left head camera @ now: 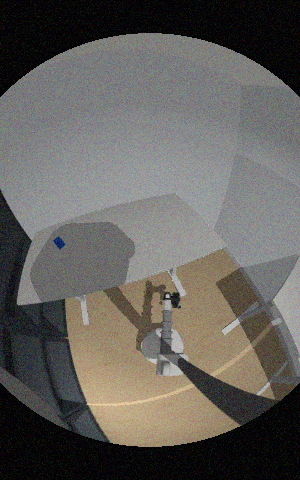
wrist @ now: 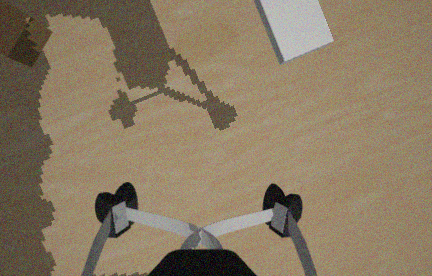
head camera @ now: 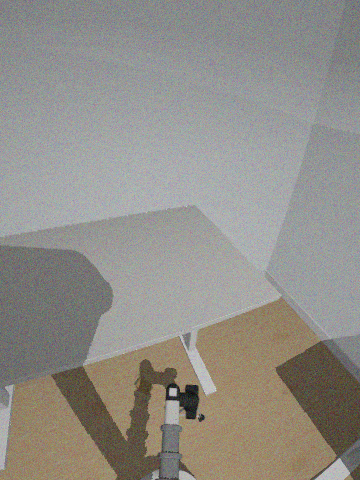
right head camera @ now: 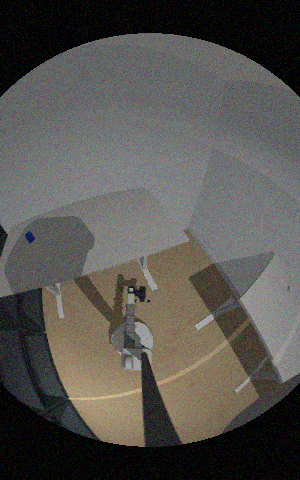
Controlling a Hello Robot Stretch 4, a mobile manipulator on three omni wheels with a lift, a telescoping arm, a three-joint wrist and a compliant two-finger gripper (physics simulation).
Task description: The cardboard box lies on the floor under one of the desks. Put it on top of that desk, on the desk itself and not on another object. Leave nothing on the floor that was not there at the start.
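Places are measured from the robot's base along level axes (x right, y down, z ahead), in millimetres.
Pixels of known places: gripper, between the fingertips: (left head camera: 172,307) (wrist: 201,199).
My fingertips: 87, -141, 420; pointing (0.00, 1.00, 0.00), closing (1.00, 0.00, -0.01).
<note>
For each thing: its top centre in the pictures, then the offset to it from my fingertips, as dx, dy, dz. "pt": a spot on its surface instead. Level surfaces: height alone.
- cardboard box, a spot on its surface: (wrist: 12,30) pt -241, +118, +188
- light grey desk, height of its surface: dy -781
- blue object, centre of its top: (left head camera: 57,240) (right head camera: 27,234) -906, -826, +161
The cardboard box (wrist: 12,30) is brown and lies on the floor at the top left corner of the wrist view, partly in shadow and cut off by the frame. I cannot make it out in the head views, where the desk's front edge hides the floor behind it. The light grey desk (head camera: 175,275) (left head camera: 170,225) (right head camera: 135,215) stands ahead, with a broad shadow on its left half. My gripper (wrist: 201,199) (head camera: 192,413) (left head camera: 175,301) (right head camera: 142,295) is open and empty, pointing down above the floor in front of the desk. The box is ahead and left of the fingers.
A white desk foot (wrist: 300,30) (head camera: 201,372) is ahead and right of the gripper. A blue object (left head camera: 59,243) (right head camera: 30,237) lies on the desk's left part. Another desk (right head camera: 270,310) stands at the right. Dark panels (left head camera: 30,320) (right head camera: 30,345) stand at the left. Walls rise behind.
</note>
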